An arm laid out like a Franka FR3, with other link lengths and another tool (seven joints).
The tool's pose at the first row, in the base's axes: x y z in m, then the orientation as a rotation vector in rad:
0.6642 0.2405 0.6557 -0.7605 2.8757 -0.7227
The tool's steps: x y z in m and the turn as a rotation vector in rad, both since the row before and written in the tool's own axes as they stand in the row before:
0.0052 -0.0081 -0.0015 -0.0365 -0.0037 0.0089
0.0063 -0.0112 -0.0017 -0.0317 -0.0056 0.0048
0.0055 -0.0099 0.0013 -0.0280 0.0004 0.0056
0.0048 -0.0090 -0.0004 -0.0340 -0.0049 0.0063
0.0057 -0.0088 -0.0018 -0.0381 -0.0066 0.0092
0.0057 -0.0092 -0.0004 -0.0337 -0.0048 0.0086
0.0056 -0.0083 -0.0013 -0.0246 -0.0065 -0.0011
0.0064 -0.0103 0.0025 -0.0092 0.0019 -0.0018
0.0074 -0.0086 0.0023 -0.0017 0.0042 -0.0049
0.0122 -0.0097 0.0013 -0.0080 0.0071 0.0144
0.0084 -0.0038 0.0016 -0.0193 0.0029 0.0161
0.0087 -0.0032 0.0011 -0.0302 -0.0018 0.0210
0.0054 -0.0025 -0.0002 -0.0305 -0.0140 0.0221
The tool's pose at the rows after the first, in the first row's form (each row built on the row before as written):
0.6630 0.2324 0.6610 -0.7520 2.8946 -0.6689
0.6622 0.2213 0.6676 -0.7490 2.9076 -0.6208
0.6620 0.2103 0.6705 -0.7437 2.9236 -0.5809
0.6617 0.2009 0.6744 -0.7382 2.9373 -0.5293
0.6603 0.1915 0.6792 -0.7285 2.9510 -0.4705
0.6593 0.1812 0.6825 -0.7190 2.9633 -0.4188
0.6578 0.1719 0.6861 -0.7231 2.9672 -0.3800
0.6570 0.1595 0.6863 -0.7268 2.9722 -0.3676
0.6545 0.1482 0.6862 -0.7345 2.9755 -0.3674
0.6482 0.1339 0.6873 -0.7136 2.9890 -0.3583
0.6425 0.1265 0.6867 -0.6908 3.0031 -0.3304
0.6361 0.1197 0.6864 -0.6610 3.0174 -0.2839
0.6322 0.1152 0.6871 -0.6287 3.0194 -0.2319

